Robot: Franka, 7 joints.
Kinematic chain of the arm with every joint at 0, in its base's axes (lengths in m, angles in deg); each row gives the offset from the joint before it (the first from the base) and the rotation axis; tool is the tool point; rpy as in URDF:
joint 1: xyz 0 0 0.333 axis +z
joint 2: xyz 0 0 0 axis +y
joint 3: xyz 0 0 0.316 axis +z
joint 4: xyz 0.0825 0 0 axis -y
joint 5: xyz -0.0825 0 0.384 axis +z
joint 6: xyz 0 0 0 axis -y
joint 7: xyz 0.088 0 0 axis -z
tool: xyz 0 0 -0.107 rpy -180 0 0
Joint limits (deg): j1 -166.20..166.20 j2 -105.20..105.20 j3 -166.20..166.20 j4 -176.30..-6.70 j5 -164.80..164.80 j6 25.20..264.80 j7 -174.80..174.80
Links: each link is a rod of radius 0.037 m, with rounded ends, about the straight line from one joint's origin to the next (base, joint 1, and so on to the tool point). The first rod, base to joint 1, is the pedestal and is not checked.
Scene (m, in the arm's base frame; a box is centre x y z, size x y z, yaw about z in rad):
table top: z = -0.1
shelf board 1: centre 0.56 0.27 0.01 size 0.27 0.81 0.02 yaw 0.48
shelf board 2: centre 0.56 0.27 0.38 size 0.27 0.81 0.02 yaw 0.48
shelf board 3: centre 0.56 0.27 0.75 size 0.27 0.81 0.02 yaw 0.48
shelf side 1: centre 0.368 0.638 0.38 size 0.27 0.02 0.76 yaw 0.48
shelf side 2: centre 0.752 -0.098 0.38 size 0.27 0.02 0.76 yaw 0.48
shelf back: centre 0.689 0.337 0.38 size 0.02 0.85 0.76 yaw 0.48
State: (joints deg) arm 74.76 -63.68 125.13 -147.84 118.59 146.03 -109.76
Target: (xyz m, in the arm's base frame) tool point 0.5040 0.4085 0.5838
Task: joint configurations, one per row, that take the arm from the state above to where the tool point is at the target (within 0.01 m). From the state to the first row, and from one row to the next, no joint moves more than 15 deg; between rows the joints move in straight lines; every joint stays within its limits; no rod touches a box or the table.
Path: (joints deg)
1: 69.24 -59.24 110.37 -154.96 130.14 155.71 -122.55
2: 63.71 -54.81 95.61 -162.07 141.70 165.38 -135.34
3: 58.19 -50.37 80.84 -169.18 153.25 175.06 -148.12
4: 52.66 -45.93 66.08 -176.30 164.80 184.73 -160.91
5: 43.62 -36.53 62.65 -162.91 156.51 178.64 -152.39
6: 34.57 -27.13 59.22 -149.53 148.22 172.55 -143.86
7: 25.52 -17.73 55.80 -136.14 139.93 166.46 -135.34
8: 16.47 -8.33 52.37 -122.75 131.64 160.37 -126.81
9: 7.42 1.07 48.94 -109.36 123.35 154.27 -118.29
10: -1.63 10.47 45.51 -95.98 115.06 148.18 -109.76

